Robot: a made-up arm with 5 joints. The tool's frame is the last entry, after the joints.
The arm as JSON. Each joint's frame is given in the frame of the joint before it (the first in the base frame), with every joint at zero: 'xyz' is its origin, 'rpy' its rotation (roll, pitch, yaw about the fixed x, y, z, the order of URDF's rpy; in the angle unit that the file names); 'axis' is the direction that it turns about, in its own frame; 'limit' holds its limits. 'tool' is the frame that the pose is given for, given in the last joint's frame.
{
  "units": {
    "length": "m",
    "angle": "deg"
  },
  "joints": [
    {
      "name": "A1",
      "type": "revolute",
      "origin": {
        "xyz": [
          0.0,
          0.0,
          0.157
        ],
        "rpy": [
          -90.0,
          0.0,
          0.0
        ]
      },
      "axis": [
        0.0,
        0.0,
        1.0
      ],
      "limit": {
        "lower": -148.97,
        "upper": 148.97
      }
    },
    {
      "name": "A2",
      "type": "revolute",
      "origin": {
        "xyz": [
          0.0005,
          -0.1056,
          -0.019
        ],
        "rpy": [
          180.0,
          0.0,
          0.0
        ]
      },
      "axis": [
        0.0,
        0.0,
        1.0
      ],
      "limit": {
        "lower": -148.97,
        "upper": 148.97
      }
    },
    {
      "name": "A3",
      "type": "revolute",
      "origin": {
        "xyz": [
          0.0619,
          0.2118,
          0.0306
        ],
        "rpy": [
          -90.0,
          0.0,
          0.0
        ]
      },
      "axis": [
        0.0,
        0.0,
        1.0
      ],
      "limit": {
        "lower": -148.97,
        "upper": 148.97
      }
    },
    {
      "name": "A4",
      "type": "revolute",
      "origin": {
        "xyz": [
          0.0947,
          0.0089,
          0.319
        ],
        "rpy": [
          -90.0,
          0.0,
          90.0
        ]
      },
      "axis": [
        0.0,
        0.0,
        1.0
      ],
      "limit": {
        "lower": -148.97,
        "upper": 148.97
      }
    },
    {
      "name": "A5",
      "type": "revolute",
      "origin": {
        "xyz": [
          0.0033,
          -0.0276,
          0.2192
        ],
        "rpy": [
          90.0,
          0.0,
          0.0
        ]
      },
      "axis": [
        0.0,
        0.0,
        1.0
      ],
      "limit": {
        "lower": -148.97,
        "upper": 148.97
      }
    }
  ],
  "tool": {
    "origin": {
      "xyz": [
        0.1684,
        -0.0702,
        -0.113
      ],
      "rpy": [
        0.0,
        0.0,
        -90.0
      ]
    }
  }
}
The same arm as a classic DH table. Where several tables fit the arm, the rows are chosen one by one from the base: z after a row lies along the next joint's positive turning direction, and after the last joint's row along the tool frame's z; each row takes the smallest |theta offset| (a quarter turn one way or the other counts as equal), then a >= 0, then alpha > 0; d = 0 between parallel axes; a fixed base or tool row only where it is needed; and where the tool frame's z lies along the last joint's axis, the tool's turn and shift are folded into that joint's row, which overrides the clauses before.
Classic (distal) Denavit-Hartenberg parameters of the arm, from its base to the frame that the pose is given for. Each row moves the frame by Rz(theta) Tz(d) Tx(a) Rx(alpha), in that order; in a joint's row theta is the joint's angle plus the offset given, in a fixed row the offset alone. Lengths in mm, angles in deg.
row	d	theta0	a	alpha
base (fixed)	157.0	0.00	0.0	-90.00
A1	0.0	-89.73	105.6	180.00
A2	49.6	-89.73	61.9	-90.00
A3	530.8	90.00	8.9	-90.00
A4	124.5	0.00	3.3	90.00
A5	0.0	-22.63	182.4	0.00
tool (fixed)	-85.4	-67.37	0.0	0.00
Joint limits (deg, base to tool): -148.97..148.97 -148.97..148.97 -148.97..148.97 -148.97..148.97 -148.97..148.97

